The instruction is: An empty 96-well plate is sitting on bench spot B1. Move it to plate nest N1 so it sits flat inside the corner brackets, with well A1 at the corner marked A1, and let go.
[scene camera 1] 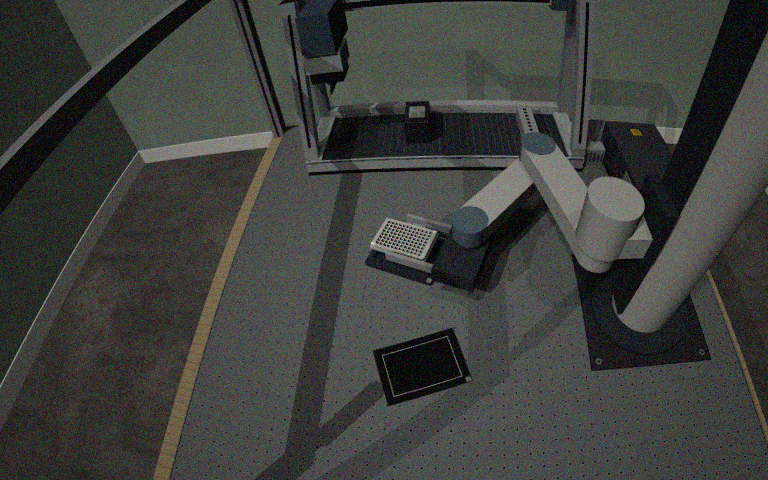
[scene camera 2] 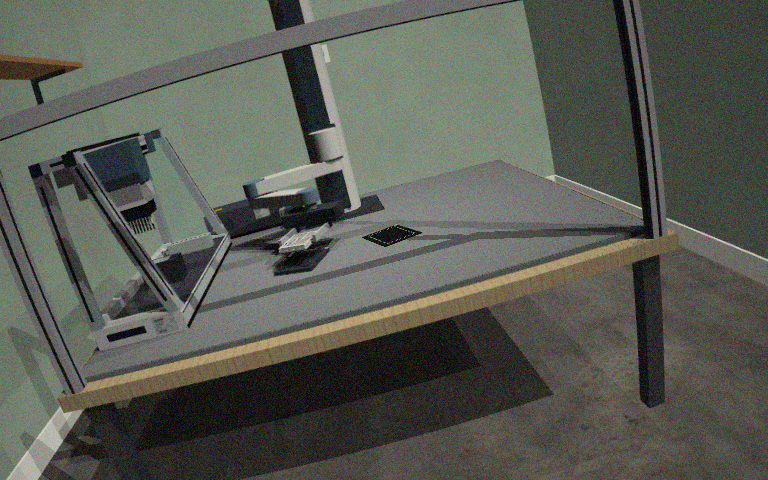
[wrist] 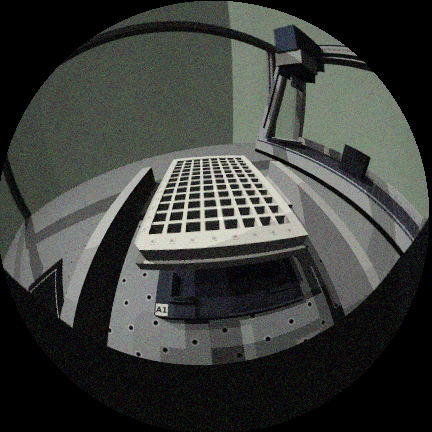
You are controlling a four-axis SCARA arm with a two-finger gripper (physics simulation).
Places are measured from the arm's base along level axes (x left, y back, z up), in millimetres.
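Pixels of known places: gripper, fingertip midpoint: (scene camera 1: 397, 235) (scene camera 2: 297, 241) (wrist: 211, 170); arm's base at its link origin: (scene camera 1: 637, 307) (scene camera 2: 344, 214).
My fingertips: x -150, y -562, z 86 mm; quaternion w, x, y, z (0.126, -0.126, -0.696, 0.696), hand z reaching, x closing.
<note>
For each thing: its top centre in the pictures, then the offset to it from my fingertips. "spot": a spot on its surface instead.
- white 96-well plate at its top centre: (wrist: 213, 177) (scene camera 1: 404, 237) (scene camera 2: 299, 239) dx +6, dy +15, dz +1 mm
- Plate nest N1 at its top centre: (wrist: 222, 229) (scene camera 1: 407, 250) (scene camera 2: 301, 257) dx -2, dy +17, dz -56 mm
- nest's A1 tag at a spot on its surface: (wrist: 161, 310) spot: dx +75, dy +69, dz -62 mm
- Bench spot B1 at a spot on its surface: (wrist: 48, 286) spot: dx +265, dy +11, dz -72 mm
- blue head at a spot on its surface: (scene camera 1: 320, 28) spot: dx -315, dy -160, dz +378 mm
- small dark block at a spot on its surface: (scene camera 1: 417, 121) spot: dx -377, dy +35, dz +44 mm
- dark base plate at its top centre: (scene camera 1: 639, 304) (scene camera 2: 343, 211) dx +150, dy +562, dz -73 mm
The white 96-well plate (scene camera 1: 403, 238) (scene camera 2: 297, 240) (wrist: 215, 200) is level between the fingers. My gripper (scene camera 1: 397, 236) (scene camera 2: 300, 239) (wrist: 211, 170) is shut on its long sides. Plate nest N1 (scene camera 1: 396, 270) (scene camera 2: 294, 267) (wrist: 180, 303), a dark base, lies below the plate, with a gap between them. The nest's A1 tag (wrist: 161, 310) shows below the plate's near left corner in the wrist view. The plate's lettering is too faint to read, and the plate hides much of the nest and its brackets. Bench spot B1 (scene camera 1: 421, 365) (scene camera 2: 391, 234) (wrist: 48, 286), a black mat with a white outline, bears no plate.
A framed machine with a dark ribbed deck (scene camera 1: 373, 138) and a blue head (scene camera 1: 320, 28) (scene camera 2: 116, 161) (wrist: 292, 40) stands beside the nest. A small dark block (scene camera 1: 417, 121) (wrist: 355, 161) stands on its deck. The arm's column (scene camera 1: 696, 186) rises from a dark base plate (scene camera 1: 617, 362).
</note>
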